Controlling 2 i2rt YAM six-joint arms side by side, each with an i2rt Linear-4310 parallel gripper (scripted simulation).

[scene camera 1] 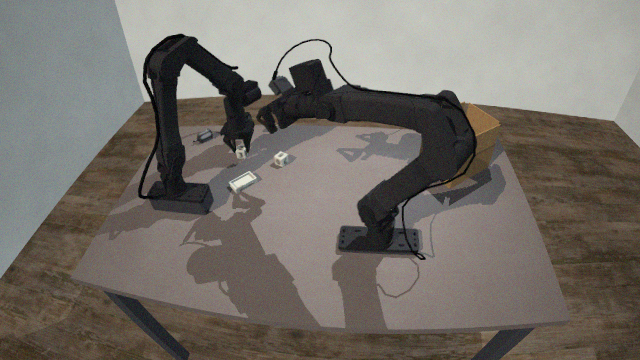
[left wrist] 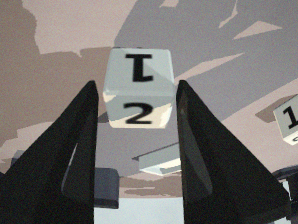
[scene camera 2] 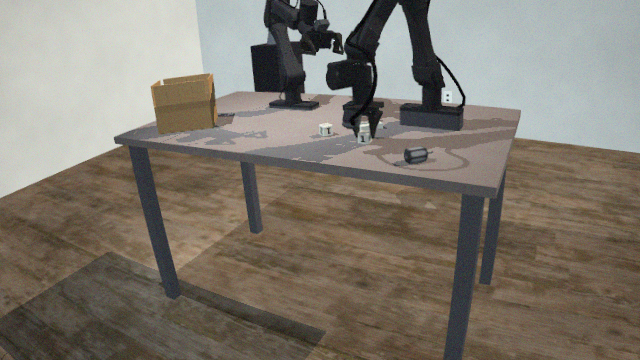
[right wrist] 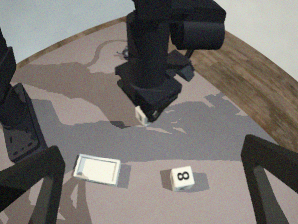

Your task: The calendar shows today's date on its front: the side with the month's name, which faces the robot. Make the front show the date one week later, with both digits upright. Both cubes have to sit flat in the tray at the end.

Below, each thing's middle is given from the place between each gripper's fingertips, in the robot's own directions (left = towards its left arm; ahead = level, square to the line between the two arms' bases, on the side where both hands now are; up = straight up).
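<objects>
My right gripper [scene camera 1: 271, 109] is now 19 cm short of the cardboard box [scene camera 2: 186, 106], 17 cm above it and 52 cm to the left of it. Going by its middle, the cardboard box is nearer to my right gripper than to my left hand.
As for my left hand [scene camera 1: 241, 152], it's now 700 mm to the left of the cardboard box, 50 mm below it and 100 mm short of it.
</objects>
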